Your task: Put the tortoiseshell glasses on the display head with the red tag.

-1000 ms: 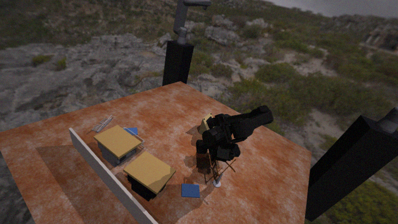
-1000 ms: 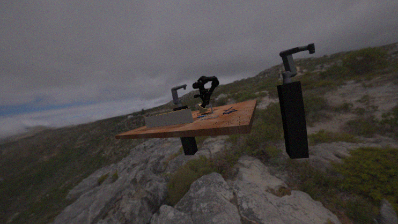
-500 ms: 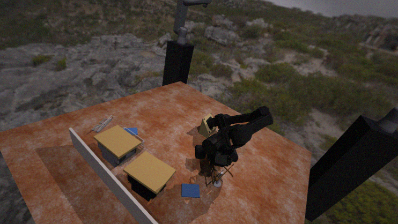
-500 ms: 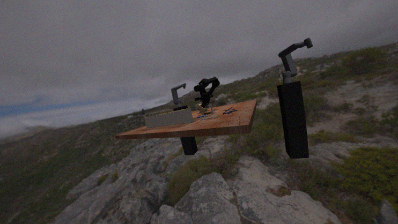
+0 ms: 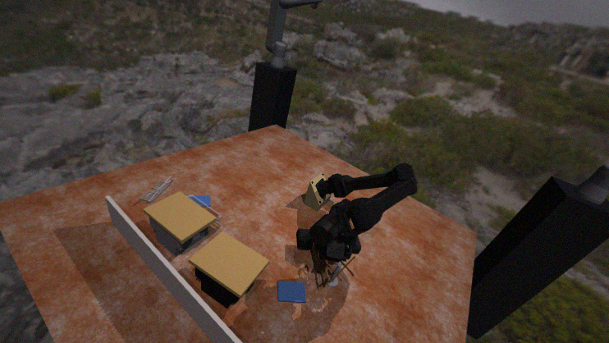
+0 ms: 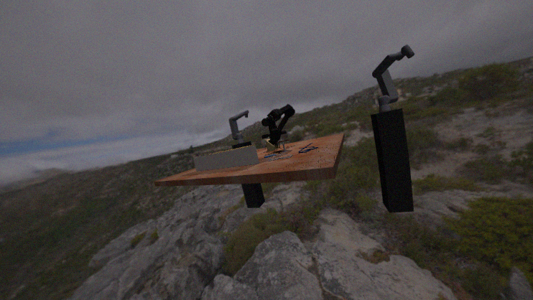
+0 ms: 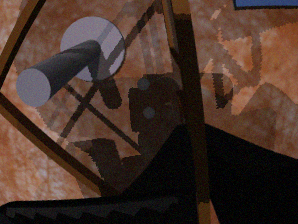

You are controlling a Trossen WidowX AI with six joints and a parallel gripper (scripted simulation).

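Right now the grey round base is 6 cm to the left of my gripper tip and 4 cm below it. Also, from my gripper tip: low white wall: 31 cm ahead, 30 cm to the right, 1 cm below.
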